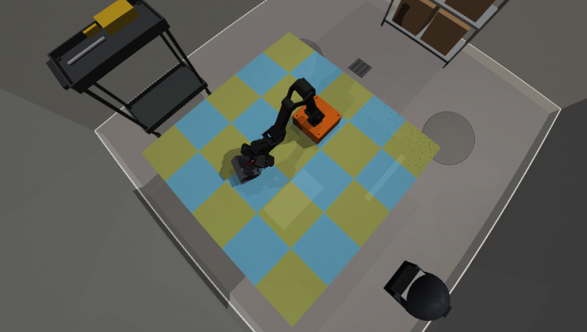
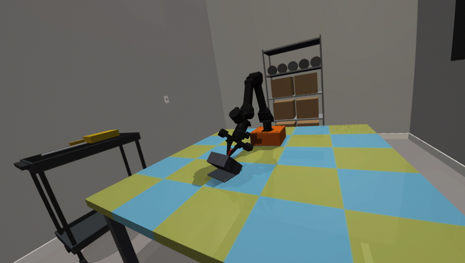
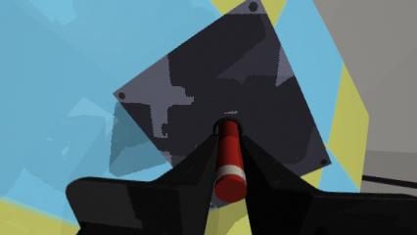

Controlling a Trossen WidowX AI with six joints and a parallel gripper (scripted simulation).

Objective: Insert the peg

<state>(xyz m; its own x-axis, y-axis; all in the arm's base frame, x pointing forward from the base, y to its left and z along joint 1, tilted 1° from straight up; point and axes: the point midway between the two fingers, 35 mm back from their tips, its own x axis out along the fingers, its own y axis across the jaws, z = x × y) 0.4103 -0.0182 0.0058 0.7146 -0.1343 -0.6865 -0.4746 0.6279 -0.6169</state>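
Now: the red round peg 10 mm behind my gripper tip and 10 mm above it. The rest, counted from my gripper tip: dark sloped panel (30 mm ahead, 10 mm to the right, 30 mm below).
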